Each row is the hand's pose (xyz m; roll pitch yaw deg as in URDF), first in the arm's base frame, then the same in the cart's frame.
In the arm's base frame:
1: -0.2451 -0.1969 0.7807 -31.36 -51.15 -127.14
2: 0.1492 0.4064 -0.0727 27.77 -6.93 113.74
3: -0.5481 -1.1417 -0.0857 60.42 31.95 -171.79
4: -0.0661 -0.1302 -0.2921 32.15 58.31 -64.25
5: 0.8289 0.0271 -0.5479 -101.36 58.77 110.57
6: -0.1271 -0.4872 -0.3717 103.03 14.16 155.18
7: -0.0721 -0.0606 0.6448 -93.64 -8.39 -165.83
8: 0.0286 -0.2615 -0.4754 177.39 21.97 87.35
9: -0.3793 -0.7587 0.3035 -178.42 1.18 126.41
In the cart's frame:
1: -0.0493 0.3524 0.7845 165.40 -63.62 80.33
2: -0.1853 -0.1189 -0.2191 88.80 15.57 166.12
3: 0.4474 -0.7927 1.2053 96.02 -22.81 -121.29
4: 0.0587 -0.5376 0.1652 -28.72 12.28 -57.54
5: 0.5731 -0.4296 -0.6190 -4.98 34.03 -122.92
6: 0.2760 -0.7292 0.3966 162.68 -11.58 -156.11
7: -0.0235 0.3249 0.5284 -37.95 -56.29 -153.00
8: 0.2244 -0.7084 0.1088 -106.50 50.96 -174.12
9: 0.2768 -0.2791 1.0216 -114.03 7.98 179.38

